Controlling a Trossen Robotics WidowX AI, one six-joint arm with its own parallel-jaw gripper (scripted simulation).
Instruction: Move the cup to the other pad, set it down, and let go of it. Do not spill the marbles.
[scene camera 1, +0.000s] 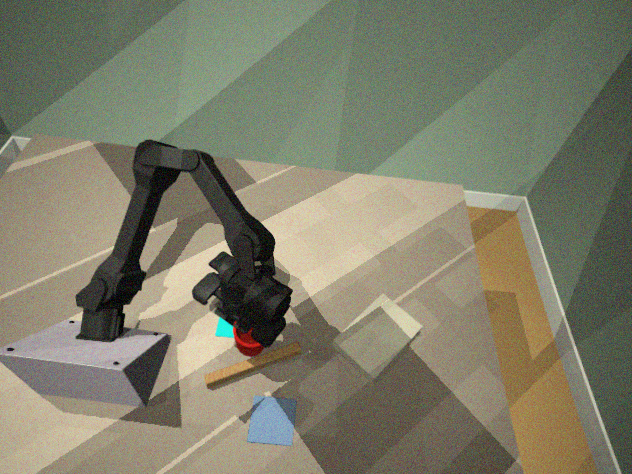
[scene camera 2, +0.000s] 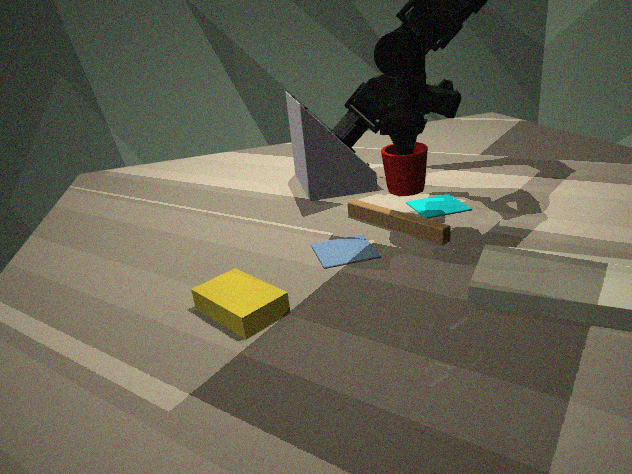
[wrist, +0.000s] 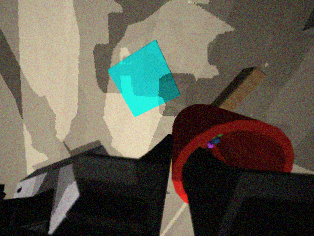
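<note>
Red cup (scene camera 2: 405, 175), also in the wrist view (wrist: 248, 143). My gripper (scene camera 2: 407, 165), also in scene camera 1 (scene camera 1: 240, 328) and the wrist view (wrist: 175, 139). Pale flat slab (scene camera 2: 583, 288), also in scene camera 1 (scene camera 1: 382, 331). Blue pad (scene camera 2: 348, 250). Yellow block (scene camera 2: 246, 305); out of frame in scene camera 1, out of frame in the wrist view.
</note>
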